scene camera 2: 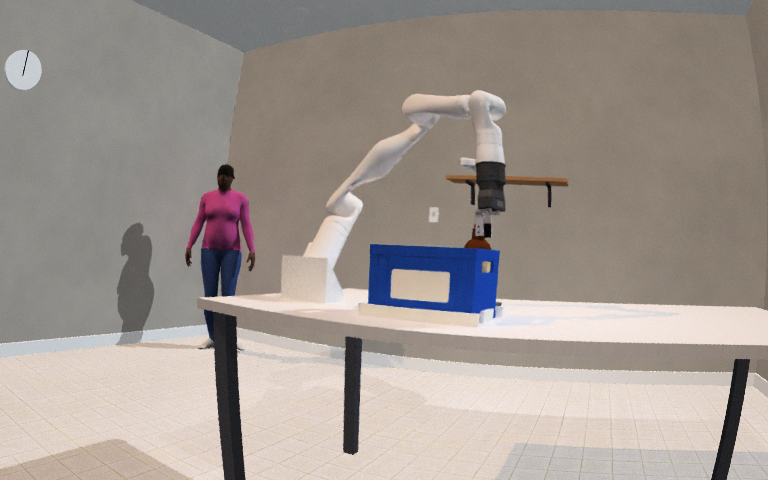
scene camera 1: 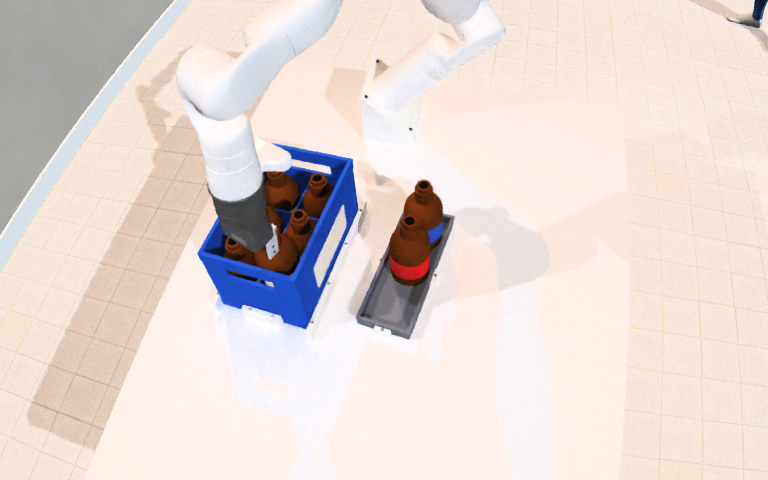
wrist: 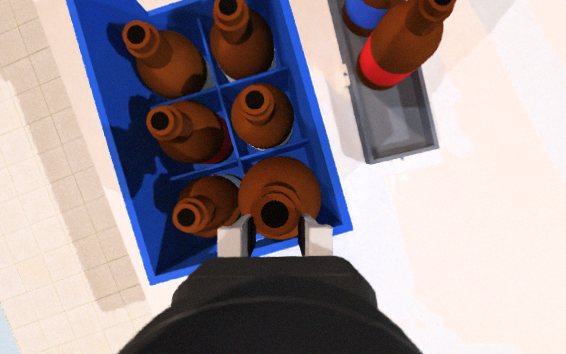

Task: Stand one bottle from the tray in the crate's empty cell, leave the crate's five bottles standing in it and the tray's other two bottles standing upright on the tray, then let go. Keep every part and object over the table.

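Places are measured from the arm's base along level axes (x back, y right, z up), in metres.
Where they show: gripper, between the fingertips: (scene camera 2: 483, 236) (scene camera 1: 264, 248) (wrist: 277, 228); arm's base, origin of its link: (scene camera 2: 315, 271) (scene camera 1: 387, 94).
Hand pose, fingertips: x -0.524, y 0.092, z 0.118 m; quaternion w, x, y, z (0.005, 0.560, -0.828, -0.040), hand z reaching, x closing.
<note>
Each offset is from my fingertips to the top centre of the thing. "pt": to the spot under its first point. Level surfaces: height alone.
A blue crate @(dx +0.114, dy +0.021, dz -0.031 m) (scene camera 1: 254, 294) (scene camera 2: 433, 257) (wrist: 331, 200) holds several upright brown bottles, among them one @(dx +0.106, dy -0.020, dz -0.043 m) (scene camera 1: 300, 229) (wrist: 262, 117) beside the held bottle's cell and one @(dx +0.032, dy +0.080, dz -0.043 m) (scene camera 1: 235, 251) (wrist: 207, 202) in the other near corner. My gripper (scene camera 1: 272, 249) (scene camera 2: 483, 229) (wrist: 277, 228) is shut on the neck of a brown bottle @(dx +0.017, dy -0.008, dz +0.030 m) (scene camera 1: 277, 263) (scene camera 2: 477, 243) (wrist: 280, 180). That bottle is upright, largely down in a near corner cell; its shoulder shows above the rim in scene camera 2. Its base is hidden. On the grey tray @(pt dx +0.050, dy -0.189, dz -0.201 m) (scene camera 1: 390, 302) (wrist: 400, 125) stand a red-banded bottle @(dx +0.128, dy -0.212, dz -0.046 m) (scene camera 1: 408, 251) (wrist: 400, 47) and a blue-banded bottle @(dx +0.211, dy -0.223, dz -0.046 m) (scene camera 1: 423, 206) (wrist: 367, 15).
White brackets (scene camera 1: 262, 314) (scene camera 2: 419, 314) lie along the crate's foot. The white table @(dz -0.206 m) (scene camera 1: 453, 418) (scene camera 2: 594, 325) carries the arm's base (scene camera 1: 390, 121) (scene camera 2: 305, 277) behind the crate. A person (scene camera 2: 225, 226) stands beyond the table, and a wooden shelf (scene camera 2: 535, 181) is on the wall.
</note>
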